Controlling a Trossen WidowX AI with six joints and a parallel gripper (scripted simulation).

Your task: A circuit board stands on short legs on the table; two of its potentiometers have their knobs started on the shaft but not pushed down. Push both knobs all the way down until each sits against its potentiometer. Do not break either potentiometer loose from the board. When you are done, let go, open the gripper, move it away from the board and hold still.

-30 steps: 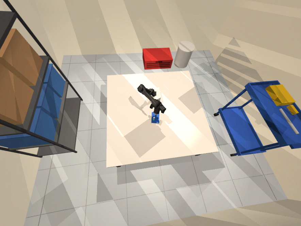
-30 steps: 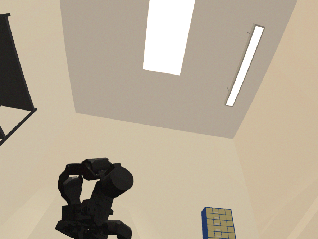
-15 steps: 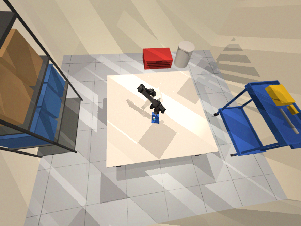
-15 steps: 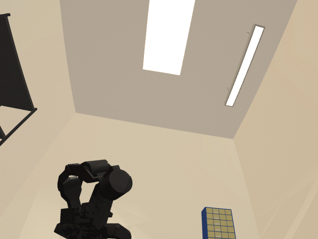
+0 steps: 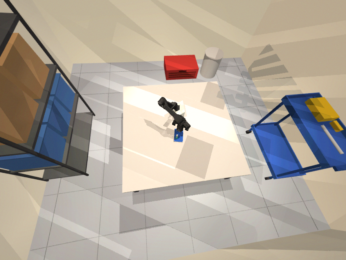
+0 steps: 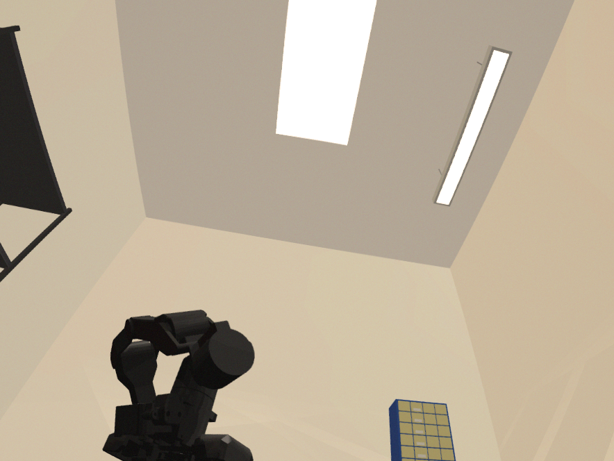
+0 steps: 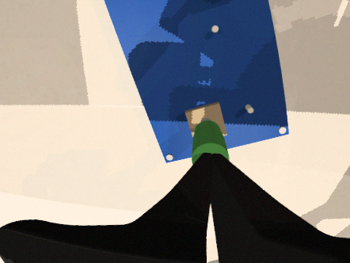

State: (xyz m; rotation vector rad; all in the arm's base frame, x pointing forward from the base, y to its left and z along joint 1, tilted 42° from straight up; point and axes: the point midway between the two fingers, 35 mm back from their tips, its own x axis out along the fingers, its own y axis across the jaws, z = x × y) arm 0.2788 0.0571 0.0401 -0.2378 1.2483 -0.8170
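My gripper tip is 2 cm above the green knob. Also, from my gripper tip: potentiometer with knob (8 cm ahead, 4 cm to the right, 2 cm below).
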